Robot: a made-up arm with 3 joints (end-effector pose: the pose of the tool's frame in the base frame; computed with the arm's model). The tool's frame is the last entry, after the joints.
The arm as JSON. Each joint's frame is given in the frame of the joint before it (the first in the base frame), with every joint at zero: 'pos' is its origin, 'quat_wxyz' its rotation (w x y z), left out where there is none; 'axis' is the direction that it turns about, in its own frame. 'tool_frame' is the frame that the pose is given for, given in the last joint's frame.
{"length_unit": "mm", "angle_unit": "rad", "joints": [
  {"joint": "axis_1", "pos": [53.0, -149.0, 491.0], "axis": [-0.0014, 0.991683, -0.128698]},
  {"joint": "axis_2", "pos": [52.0, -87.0, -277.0], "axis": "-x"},
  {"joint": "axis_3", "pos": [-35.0, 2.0, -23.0], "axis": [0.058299, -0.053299, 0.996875]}
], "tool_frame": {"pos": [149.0, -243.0, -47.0], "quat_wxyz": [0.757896, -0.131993, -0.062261, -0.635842]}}
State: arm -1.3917 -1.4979 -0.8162
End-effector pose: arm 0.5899 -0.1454 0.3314 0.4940 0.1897 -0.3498 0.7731
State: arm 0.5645 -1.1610 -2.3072
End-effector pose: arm -0.3012 -0.1644 0.4319 0.4719 -0.5475 0.6138 0.3175
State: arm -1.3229 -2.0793 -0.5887
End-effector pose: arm 0.5160 0.0047 0.3580 0.5109 0.3290 -0.0777 0.7904
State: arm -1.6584 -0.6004 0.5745
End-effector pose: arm 0.4452 -0.2013 0.8106 0.4236 -0.6184 -0.0565 0.6596
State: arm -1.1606 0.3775 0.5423
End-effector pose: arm 0.4568 -0.3236 0.6341 0.0086 -0.6337 -0.4029 0.6603
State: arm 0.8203 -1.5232 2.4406
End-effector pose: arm 0.0955 -0.1926 0.4562 0.6758 -0.2139 -0.0622 0.7026
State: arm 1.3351 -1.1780 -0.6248
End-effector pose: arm -0.5080 -0.2302 0.3716 -0.2776 0.6651 -0.6880 0.0852
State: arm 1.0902 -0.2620 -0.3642
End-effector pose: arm -0.3171 -0.4652 0.2593 -0.4475 0.3894 -0.6548 0.4683
